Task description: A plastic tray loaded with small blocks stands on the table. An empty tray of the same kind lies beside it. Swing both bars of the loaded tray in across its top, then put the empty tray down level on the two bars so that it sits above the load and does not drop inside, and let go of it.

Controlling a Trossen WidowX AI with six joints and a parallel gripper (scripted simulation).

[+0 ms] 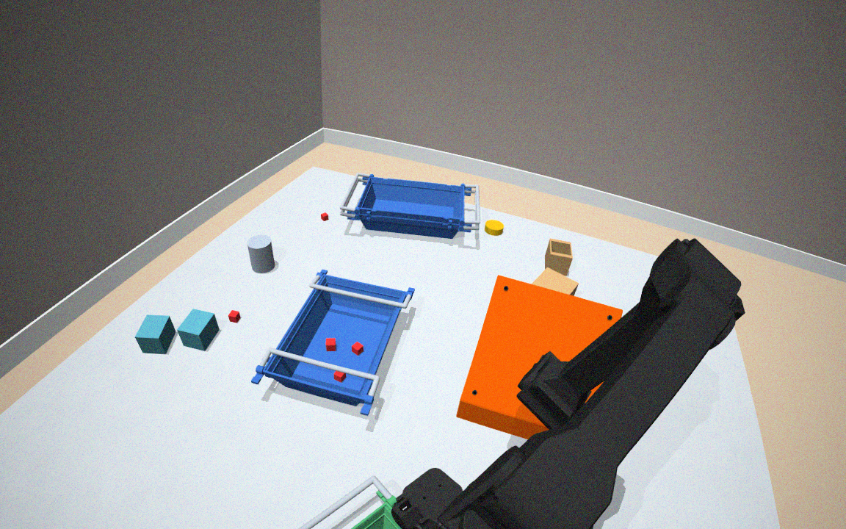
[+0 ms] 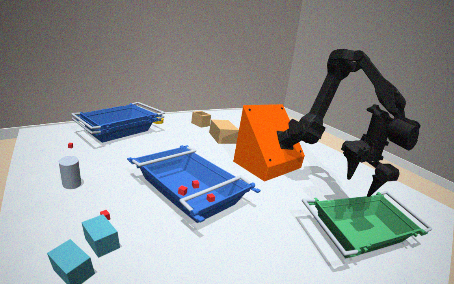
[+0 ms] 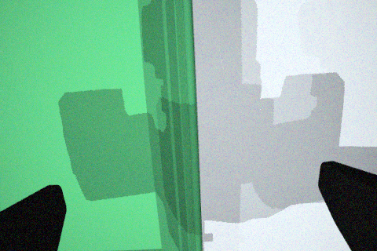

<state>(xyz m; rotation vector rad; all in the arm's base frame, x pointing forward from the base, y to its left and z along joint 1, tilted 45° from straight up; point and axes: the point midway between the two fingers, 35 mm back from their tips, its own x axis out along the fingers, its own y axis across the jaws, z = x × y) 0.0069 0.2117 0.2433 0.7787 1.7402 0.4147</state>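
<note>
The green tray lies 2 cm ahead of my gripper tip, 8 cm to the left of it and 5 cm below it. The rest, counted from my gripper tip: brown box: 9 cm ahead, 77 cm to the right, 8 cm below; then grey cylinder: 67 cm ahead, 37 cm to the right, 6 cm below; then yellow disc: 28 cm ahead, 83 cm to the right, 9 cm below.
</note>
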